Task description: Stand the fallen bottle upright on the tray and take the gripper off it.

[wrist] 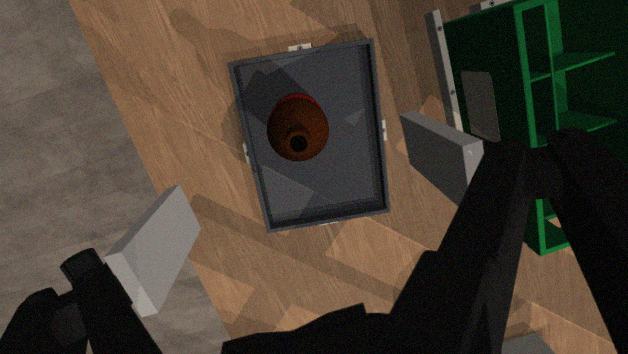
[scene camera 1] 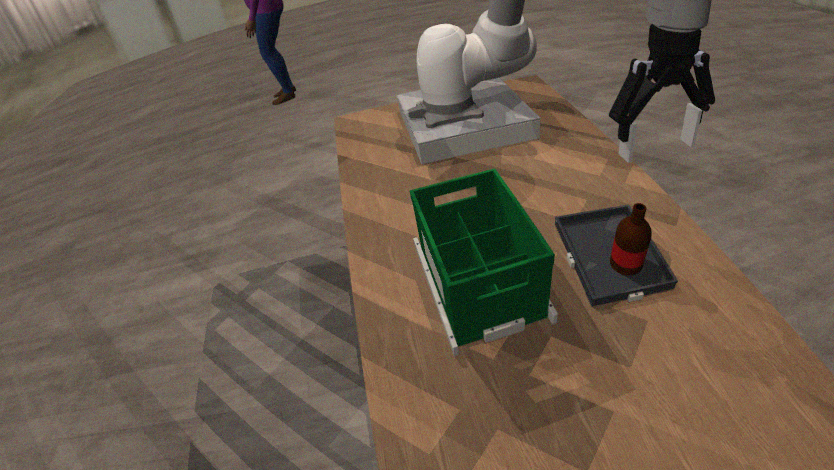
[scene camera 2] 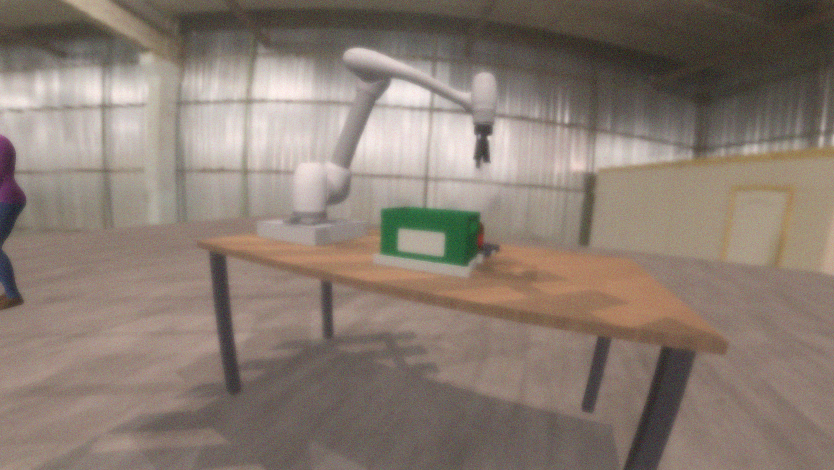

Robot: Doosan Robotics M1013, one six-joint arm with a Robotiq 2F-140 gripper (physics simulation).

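Pixels of known places: gripper, fingertip midpoint: (wrist: pixel 295 173) (scene camera 1: pixel 657 149) (scene camera 2: pixel 481 178); arm's base, link origin: (scene camera 1: pixel 448 110) (scene camera 2: pixel 309 222).
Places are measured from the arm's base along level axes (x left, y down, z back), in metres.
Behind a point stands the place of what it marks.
Observation:
The brown bottle (scene camera 1: pixel 630 252) {y -0.001, x 0.183, z -0.746 m} (wrist: pixel 299 117) {y -0.050, x 0.199, z -0.735 m} with a red label stands upright on the dark grey tray (scene camera 1: pixel 592 251) {y 0.067, x 0.151, z -0.658 m} (wrist: pixel 345 165) {y 0.067, x 0.157, z -0.628 m}, towards the tray's outer long side. In scene camera 2 the crate hides most of it, and a sliver of the bottle (scene camera 2: pixel 480 238) {y 0.016, x 0.185, z -0.747 m} shows beside the crate. My gripper (scene camera 1: pixel 657 143) {y -0.227, x 0.204, z -0.731 m} (scene camera 2: pixel 480 165) {y -0.227, x 0.204, z -0.731 m} (wrist: pixel 295 173) {y -0.227, x 0.204, z -0.731 m} is wide open with nothing between its fingers. It hangs well above the bottle and tray, apart from both. In the wrist view the bottle's round mouth faces up towards the camera.
A green divided crate (scene camera 1: pixel 503 306) {y -0.008, x -0.105, z -0.788 m} (scene camera 2: pixel 430 223) {y -0.071, x -0.202, z -0.684 m} (wrist: pixel 536 210) {y -0.102, x -0.021, z -0.573 m} stands beside the tray, with pale blocks around its base. The arm's grey base (scene camera 1: pixel 478 141) {y 0.037, x 0.043, z -0.163 m} (scene camera 2: pixel 315 233) {y 0.020, x -0.128, z -0.161 m} is at the table's far end. A person (scene camera 1: pixel 269 43) (scene camera 2: pixel 5 198) stands on the floor away from the table.

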